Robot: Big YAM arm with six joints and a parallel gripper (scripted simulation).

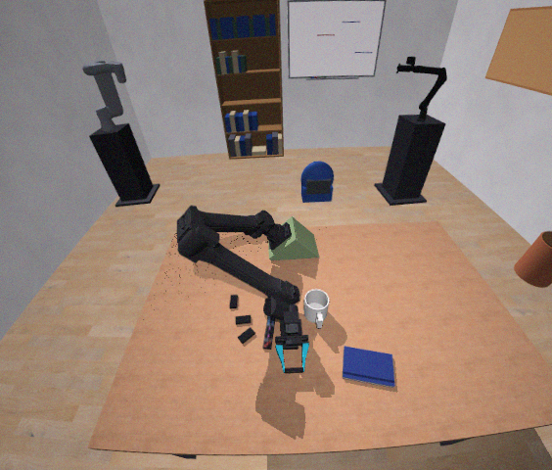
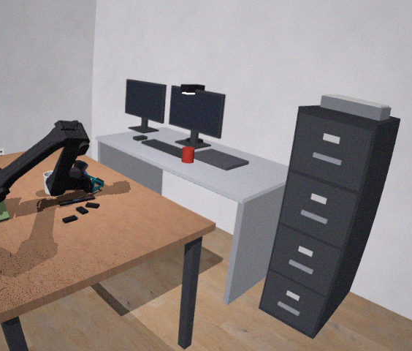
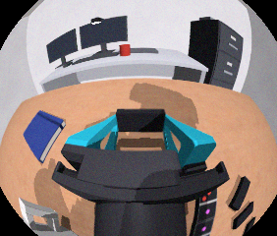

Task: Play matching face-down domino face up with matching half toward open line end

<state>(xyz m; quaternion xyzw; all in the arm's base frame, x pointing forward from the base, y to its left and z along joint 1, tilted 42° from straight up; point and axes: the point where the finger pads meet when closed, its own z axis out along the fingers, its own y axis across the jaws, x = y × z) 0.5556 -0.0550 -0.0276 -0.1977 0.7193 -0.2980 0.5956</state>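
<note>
Now: the domino right at my hand. Round my hand: blue book: 23 cm to the left, 3 cm below, 1 cm ahead.
</note>
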